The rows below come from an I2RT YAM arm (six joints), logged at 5 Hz.
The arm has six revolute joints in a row. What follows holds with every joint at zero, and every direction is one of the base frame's.
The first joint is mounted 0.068 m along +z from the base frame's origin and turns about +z.
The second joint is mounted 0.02 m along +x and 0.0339 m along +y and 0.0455 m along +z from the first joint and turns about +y.
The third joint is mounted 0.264 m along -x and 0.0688 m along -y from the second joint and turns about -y.
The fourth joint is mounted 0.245 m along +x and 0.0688 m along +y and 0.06 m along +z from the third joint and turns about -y.
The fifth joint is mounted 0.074 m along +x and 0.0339 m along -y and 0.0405 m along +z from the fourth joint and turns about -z.
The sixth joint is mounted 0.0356 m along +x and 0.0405 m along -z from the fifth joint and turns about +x.
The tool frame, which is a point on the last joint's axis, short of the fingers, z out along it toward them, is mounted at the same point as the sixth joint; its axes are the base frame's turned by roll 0, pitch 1.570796 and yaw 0 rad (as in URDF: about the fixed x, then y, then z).
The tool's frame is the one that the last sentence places.
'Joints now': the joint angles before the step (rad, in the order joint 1, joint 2, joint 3, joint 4, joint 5, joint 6). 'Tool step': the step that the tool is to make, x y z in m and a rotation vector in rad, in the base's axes. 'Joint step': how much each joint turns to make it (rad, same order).
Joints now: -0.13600, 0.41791, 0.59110, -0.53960, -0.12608, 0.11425
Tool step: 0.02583, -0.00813, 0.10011, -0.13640, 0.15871, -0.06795
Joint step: -0.00002, 0.35936, 0.52491, -0.31166, 0.12816, -0.11292
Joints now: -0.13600, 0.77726, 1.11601, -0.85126, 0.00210, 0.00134
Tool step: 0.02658, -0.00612, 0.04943, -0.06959, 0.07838, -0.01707
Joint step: -0.00347, 0.21934, 0.31282, -0.15985, 0.05300, -0.06106
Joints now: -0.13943, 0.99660, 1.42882, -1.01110, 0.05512, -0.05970
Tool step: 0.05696, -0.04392, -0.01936, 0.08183, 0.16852, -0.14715
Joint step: -0.16023, 0.23955, 0.08923, -0.03280, -0.03663, 0.02594
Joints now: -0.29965, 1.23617, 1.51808, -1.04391, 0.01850, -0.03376
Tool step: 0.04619, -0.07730, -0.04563, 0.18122, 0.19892, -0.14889
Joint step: -0.21173, 0.29109, 0.10495, -0.06791, -0.10682, 0.00763
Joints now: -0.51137, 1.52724, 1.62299, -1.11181, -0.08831, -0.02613
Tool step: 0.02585, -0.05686, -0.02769, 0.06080, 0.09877, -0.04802
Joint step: -0.10643, 0.22161, 0.14874, -0.04843, -0.02633, -0.05226
